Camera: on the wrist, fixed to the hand. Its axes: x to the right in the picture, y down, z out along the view.
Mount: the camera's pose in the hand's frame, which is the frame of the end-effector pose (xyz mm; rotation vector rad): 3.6 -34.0 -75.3 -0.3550 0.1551 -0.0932
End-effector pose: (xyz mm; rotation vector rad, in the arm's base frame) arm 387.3 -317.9 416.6 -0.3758 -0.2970 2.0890
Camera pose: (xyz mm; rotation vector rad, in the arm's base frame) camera 440.7 -292.8 358.7 -0.7177 -0.5837 1.9019
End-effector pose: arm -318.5 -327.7 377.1 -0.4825 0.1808 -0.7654
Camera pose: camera -361.7 -377.8 327.5 -0.7721 0.4458 -0.8667
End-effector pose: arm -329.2 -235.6 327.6 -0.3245 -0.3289 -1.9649
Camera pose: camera -367.6 -253.2 256.5 -0.3857 0.1098 -2.1245
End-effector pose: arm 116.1 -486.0 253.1 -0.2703 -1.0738 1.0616
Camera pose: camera 197.3 -478.5 239.5 -0.5724 -1.1194 0.7499
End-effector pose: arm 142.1 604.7 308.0 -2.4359 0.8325 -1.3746
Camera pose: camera 92.8 636.4 366.3 2.4214 -0.9886 1.4290
